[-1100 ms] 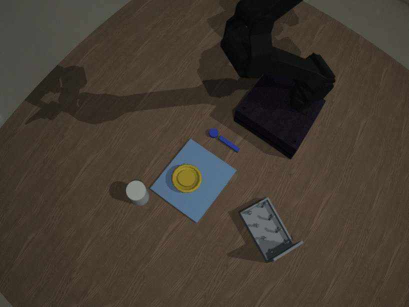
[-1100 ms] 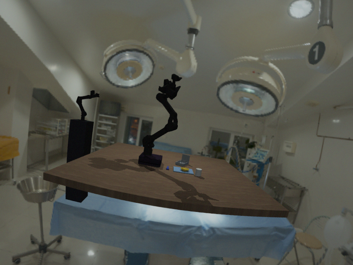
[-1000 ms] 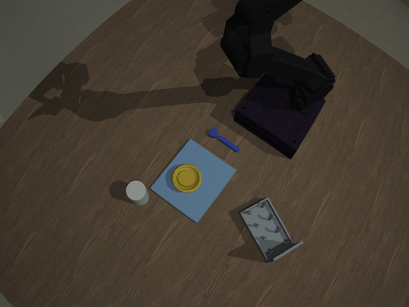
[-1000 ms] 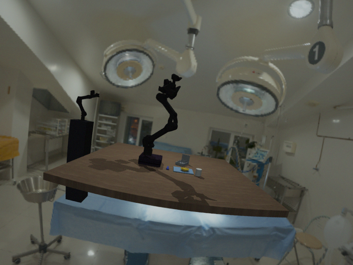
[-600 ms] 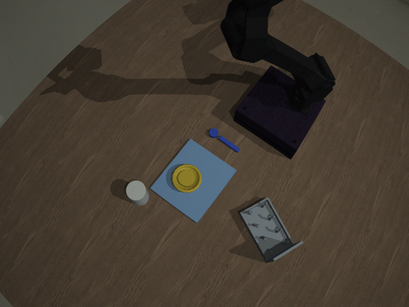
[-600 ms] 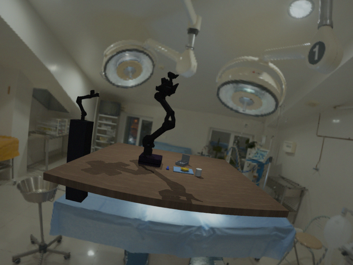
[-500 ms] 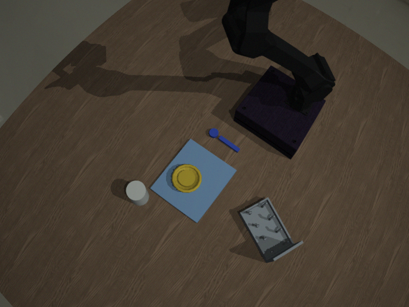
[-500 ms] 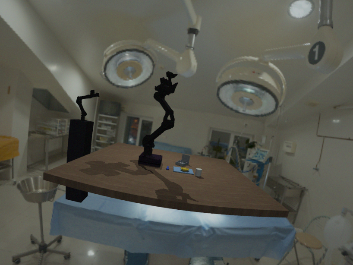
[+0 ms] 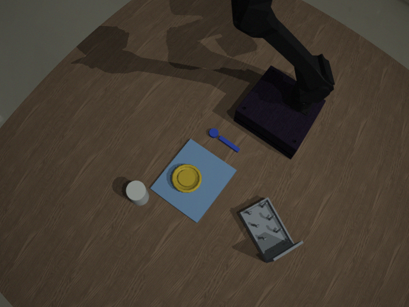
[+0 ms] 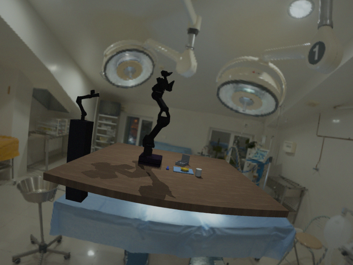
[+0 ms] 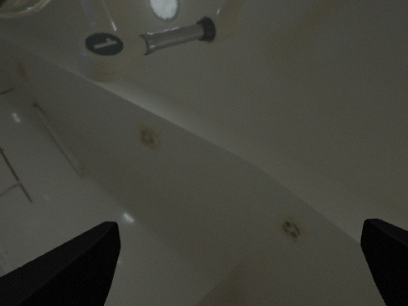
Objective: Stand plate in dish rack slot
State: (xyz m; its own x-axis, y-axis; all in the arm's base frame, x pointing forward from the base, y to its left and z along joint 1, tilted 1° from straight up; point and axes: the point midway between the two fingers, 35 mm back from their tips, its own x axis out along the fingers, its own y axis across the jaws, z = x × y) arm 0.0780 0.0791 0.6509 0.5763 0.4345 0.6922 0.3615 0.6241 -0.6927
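My gripper tip is 72 cm above the yellow plate, 21 cm to the left of it and 20 cm short of it. Also, from my gripper tip: light blue mat (73 cm below, 20 cm to the right, 19 cm ahead); grey dish rack (71 cm below, 20 cm ahead); blue spoon (73 cm below, 20 cm to the right, 7 cm ahead).
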